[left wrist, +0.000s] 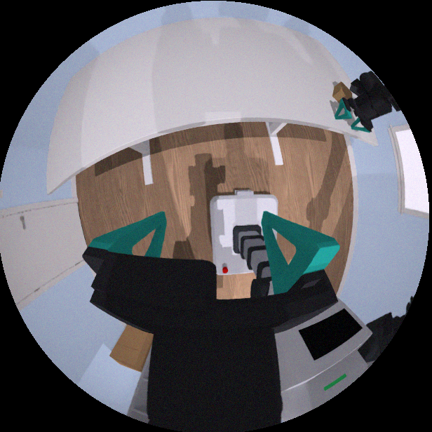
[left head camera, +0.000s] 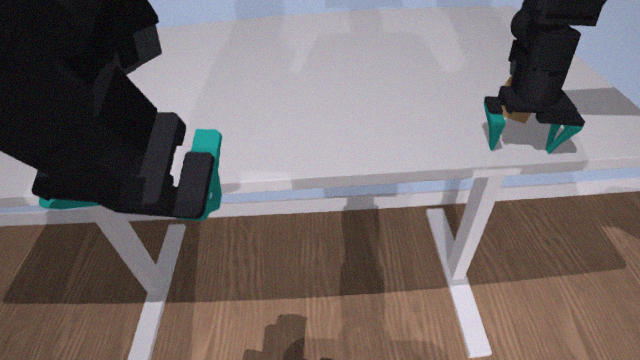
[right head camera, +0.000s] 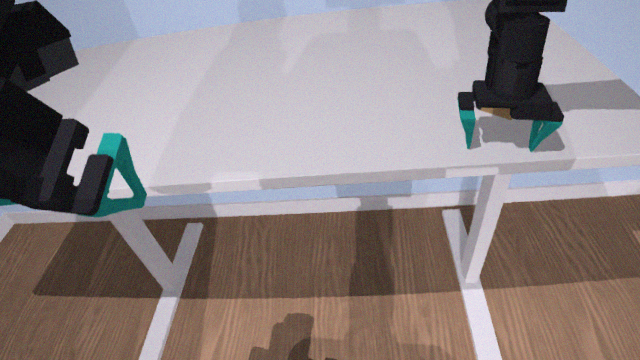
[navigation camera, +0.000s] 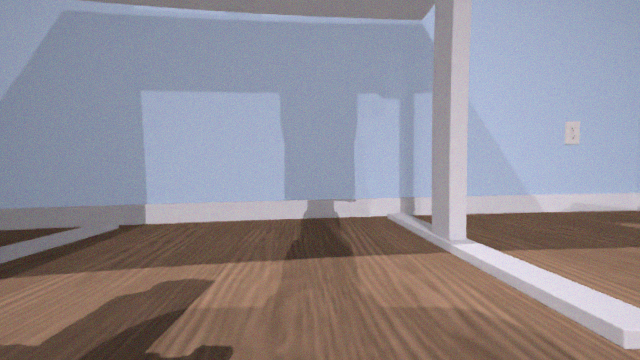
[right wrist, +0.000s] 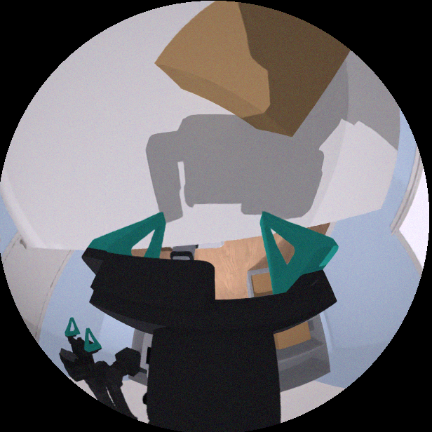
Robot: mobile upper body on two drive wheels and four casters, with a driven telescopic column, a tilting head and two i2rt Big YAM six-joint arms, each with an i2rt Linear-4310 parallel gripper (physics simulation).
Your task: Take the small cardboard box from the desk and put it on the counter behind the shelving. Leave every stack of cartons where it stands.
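Frame: origin at the left arm's base, x back, y up, z left, level; millimetres.
Seen in the pictures: left gripper, fingertip midpoint: (left head camera: 169, 198) (right head camera: 104, 197); right gripper, fingertip midpoint: (left head camera: 519, 149) (right head camera: 499, 148).
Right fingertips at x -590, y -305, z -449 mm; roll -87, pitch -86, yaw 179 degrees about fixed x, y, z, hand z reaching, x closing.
A point is followed by its place in that frame.
The small cardboard box (left head camera: 517, 116) @(z -472, x -677, y -296 mm) (right head camera: 496, 112) @(z -464, x -682, y -299 mm) (left wrist: 342, 92) (right wrist: 215, 55) sits on the white desk (left head camera: 350, 100) @(z -163, x -746, y -305 mm) (right head camera: 300, 110) @(z -106, x -711, y -305 mm) (left wrist: 200, 75) (right wrist: 75, 150), partly hidden by the right gripper in both head views. My right gripper (left head camera: 521, 150) @(z -449, x -590, y -305 mm) (right head camera: 500, 149) @(z -449, x -590, y -305 mm) (right wrist: 212, 217) is open and empty, pointing down above the desk near its front edge. The box lies beyond its fingers, toward the back of the desk, not between them. My left gripper (left head camera: 130, 210) (right head camera: 75, 205) (left wrist: 213, 216) is open and empty near the desk's front edge at the left. I cannot make out the counter.
Desk legs (left head camera: 472, 230) @(z -581, x -910, y -914 mm) (navigation camera: 451, 125) @(z -576, x -910, y -910 mm) stand in front of the robot base (left wrist: 218, 240). Behind are grey shelving (right wrist: 302, 367) with cartons (right wrist: 292, 336), another carton (left wrist: 132, 347) and a grey unit with a black screen (left wrist: 330, 334). A door (left wrist: 40, 240) stands at the left.
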